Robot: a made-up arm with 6 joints.
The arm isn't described. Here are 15 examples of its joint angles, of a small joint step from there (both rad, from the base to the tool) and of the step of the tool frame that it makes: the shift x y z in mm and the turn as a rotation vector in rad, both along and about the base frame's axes.
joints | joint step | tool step
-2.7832 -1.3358 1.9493 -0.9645 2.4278 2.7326 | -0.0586 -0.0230 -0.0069 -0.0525 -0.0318 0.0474 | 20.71 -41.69 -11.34 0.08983 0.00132 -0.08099
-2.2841 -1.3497 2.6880 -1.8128 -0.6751 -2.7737 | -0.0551 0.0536 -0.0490 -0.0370 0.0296 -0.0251 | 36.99 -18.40 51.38 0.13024 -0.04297 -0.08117
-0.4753 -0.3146 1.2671 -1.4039 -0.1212 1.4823 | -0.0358 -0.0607 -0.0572 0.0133 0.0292 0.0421 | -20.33 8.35 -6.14 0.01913 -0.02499 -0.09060
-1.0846 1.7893 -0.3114 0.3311 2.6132 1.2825 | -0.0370 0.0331 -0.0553 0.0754 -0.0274 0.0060 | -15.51 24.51 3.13 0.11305 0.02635 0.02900
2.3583 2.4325 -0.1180 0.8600 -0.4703 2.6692 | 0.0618 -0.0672 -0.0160 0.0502 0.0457 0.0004 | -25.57 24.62 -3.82 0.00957 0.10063 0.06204
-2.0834 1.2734 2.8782 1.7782 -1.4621 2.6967 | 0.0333 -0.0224 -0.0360 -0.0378 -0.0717 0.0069 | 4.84 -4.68 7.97 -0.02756 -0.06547 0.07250
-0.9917 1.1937 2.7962 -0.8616 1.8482 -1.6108 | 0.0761 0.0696 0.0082 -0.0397 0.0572 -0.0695 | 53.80 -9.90 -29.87 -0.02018 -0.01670 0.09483
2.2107 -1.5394 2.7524 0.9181 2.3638 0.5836 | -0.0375 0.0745 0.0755 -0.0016 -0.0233 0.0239 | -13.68 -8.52 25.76 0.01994 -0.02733 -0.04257
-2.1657 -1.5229 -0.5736 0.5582 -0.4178 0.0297 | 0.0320 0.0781 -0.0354 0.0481 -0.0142 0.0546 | -21.57 -34.37 4.72 0.15350 -0.01671 -0.03741
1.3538 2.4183 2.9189 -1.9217 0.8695 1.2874 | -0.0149 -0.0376 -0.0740 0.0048 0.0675 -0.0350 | 12.85 10.56 -7.45 -0.02190 0.05499 -0.07158
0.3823 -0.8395 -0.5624 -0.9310 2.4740 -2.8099 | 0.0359 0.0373 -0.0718 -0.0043 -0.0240 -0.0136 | 7.18 11.49 -37.16 -0.05601 0.10283 0.05826
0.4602 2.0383 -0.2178 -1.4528 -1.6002 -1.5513 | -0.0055 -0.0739 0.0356 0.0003 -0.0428 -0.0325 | 32.96 15.23 -14.36 0.06095 -0.05048 -0.02673
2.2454 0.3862 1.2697 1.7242 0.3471 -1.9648 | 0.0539 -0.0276 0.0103 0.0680 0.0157 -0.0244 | -4.68 -35.53 10.94 0.04540 -0.01247 0.02706
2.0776 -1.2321 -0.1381 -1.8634 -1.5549 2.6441 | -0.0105 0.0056 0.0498 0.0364 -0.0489 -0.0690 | 8.12 -7.43 14.10 0.02831 -0.07035 -0.01483
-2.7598 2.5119 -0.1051 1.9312 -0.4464 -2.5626 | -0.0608 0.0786 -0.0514 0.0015 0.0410 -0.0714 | 53.71 12.47 27.37 0.07341 -0.09757 -0.13265
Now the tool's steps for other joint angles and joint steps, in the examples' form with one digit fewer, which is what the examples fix.
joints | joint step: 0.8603 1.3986 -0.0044 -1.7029 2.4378 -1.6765 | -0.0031 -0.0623 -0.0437 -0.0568 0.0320 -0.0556
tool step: -0.6 7.2 20.4 0.0142 -0.0575 -0.0233
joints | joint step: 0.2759 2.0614 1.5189 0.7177 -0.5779 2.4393 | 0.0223 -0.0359 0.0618 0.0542 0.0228 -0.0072
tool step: 19.3 24.8 50.2 -0.0018 -0.1226 0.0562
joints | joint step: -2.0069 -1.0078 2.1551 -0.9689 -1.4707 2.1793 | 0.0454 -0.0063 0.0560 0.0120 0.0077 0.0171
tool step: -26.3 17.5 -27.4 -0.0795 0.0196 0.0427
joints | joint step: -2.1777 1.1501 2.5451 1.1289 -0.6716 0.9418 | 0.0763 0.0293 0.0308 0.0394 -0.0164 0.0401
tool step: 23.5 -19.1 -9.3 0.0279 -0.0087 0.0060
